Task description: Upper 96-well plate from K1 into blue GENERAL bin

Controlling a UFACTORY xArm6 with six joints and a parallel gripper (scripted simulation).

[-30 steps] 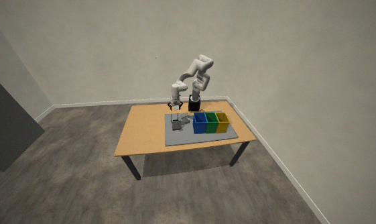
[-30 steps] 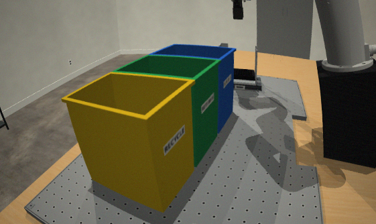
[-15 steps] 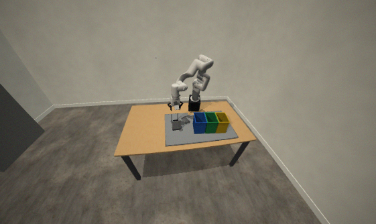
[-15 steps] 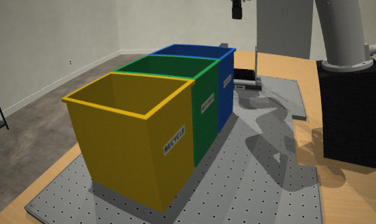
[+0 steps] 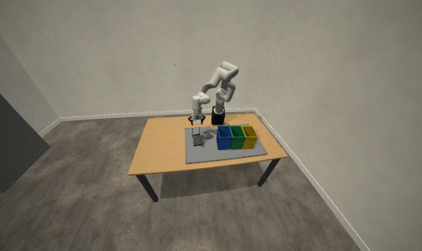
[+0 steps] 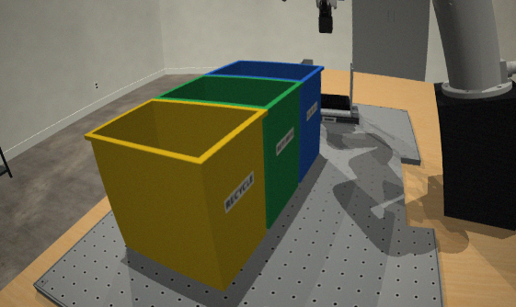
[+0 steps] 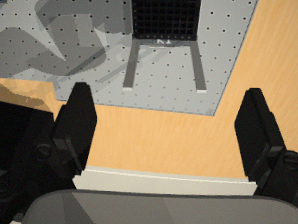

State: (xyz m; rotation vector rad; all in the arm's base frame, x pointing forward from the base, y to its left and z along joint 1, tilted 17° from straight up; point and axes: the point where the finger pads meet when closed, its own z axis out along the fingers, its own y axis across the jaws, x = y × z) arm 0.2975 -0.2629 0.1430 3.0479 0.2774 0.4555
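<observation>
The black 96-well plate is 20 cm below my hand. Also, from my hand: blue bin 27 cm to the left, 15 cm below, 5 cm ahead; then pale plate 21 cm below; then green bin 40 cm to the left, 15 cm below, 5 cm ahead.
</observation>
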